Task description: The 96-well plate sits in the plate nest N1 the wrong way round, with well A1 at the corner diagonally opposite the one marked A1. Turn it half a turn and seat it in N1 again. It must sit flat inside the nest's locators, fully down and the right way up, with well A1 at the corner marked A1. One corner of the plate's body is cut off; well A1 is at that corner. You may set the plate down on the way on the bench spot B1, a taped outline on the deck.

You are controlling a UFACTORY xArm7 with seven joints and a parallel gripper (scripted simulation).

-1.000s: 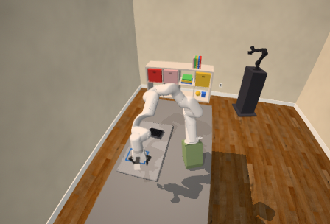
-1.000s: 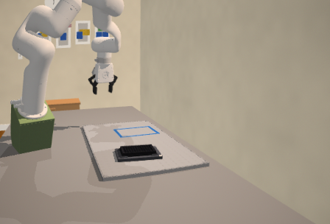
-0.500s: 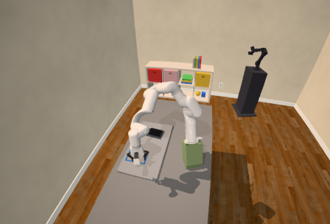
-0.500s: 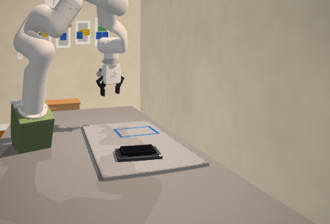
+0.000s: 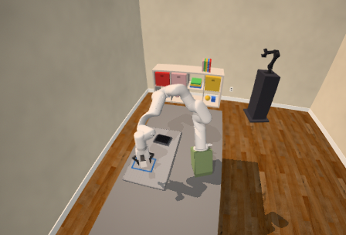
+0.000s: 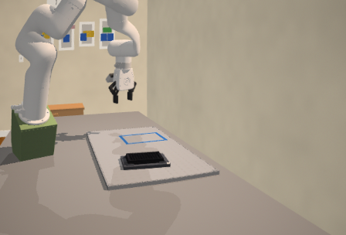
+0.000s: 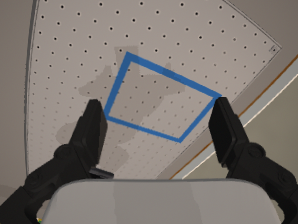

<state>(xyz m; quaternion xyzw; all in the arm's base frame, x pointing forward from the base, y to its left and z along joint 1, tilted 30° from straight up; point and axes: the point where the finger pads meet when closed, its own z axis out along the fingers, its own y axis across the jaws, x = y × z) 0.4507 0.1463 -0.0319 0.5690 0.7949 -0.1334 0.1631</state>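
My gripper is now 41 cm to the left of the black 96-well plate, 15 cm above it and 11 cm past it. From my hand the other things lie so: dark plate nest N1 (41 cm to the right, 16 cm below, 11 cm behind).
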